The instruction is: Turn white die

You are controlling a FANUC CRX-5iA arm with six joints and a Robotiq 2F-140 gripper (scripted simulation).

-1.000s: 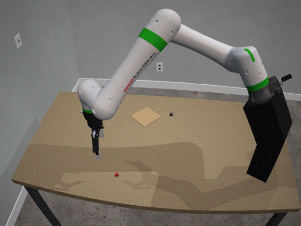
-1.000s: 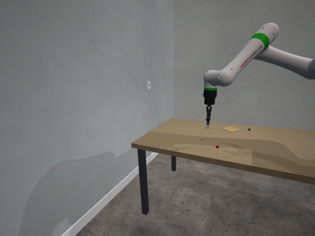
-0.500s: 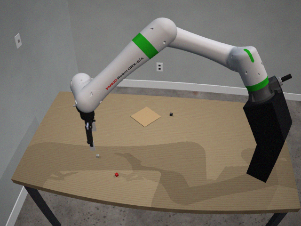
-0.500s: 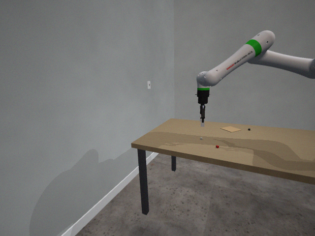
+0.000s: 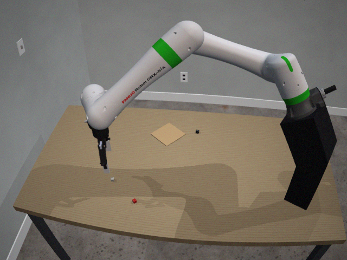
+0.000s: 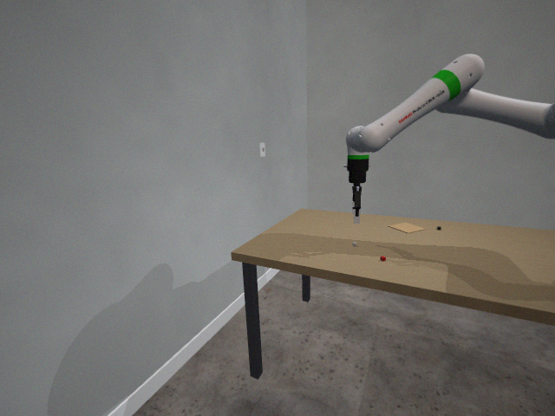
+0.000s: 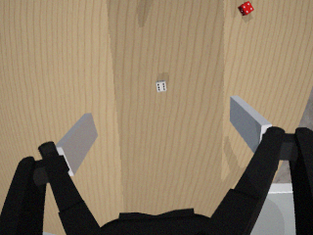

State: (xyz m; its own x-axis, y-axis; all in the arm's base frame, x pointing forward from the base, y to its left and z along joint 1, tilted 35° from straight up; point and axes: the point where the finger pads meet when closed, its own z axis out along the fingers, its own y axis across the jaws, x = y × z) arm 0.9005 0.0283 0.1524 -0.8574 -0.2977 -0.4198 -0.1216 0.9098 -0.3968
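Now: hand 140 mm above the white die. Round my hand: tan mat 360 mm to the right, 260 mm behind, 150 mm below; black die 420 mm behind, 370 mm to the right, 140 mm below; red die 140 mm below, 130 mm to the left, 130 mm behind.
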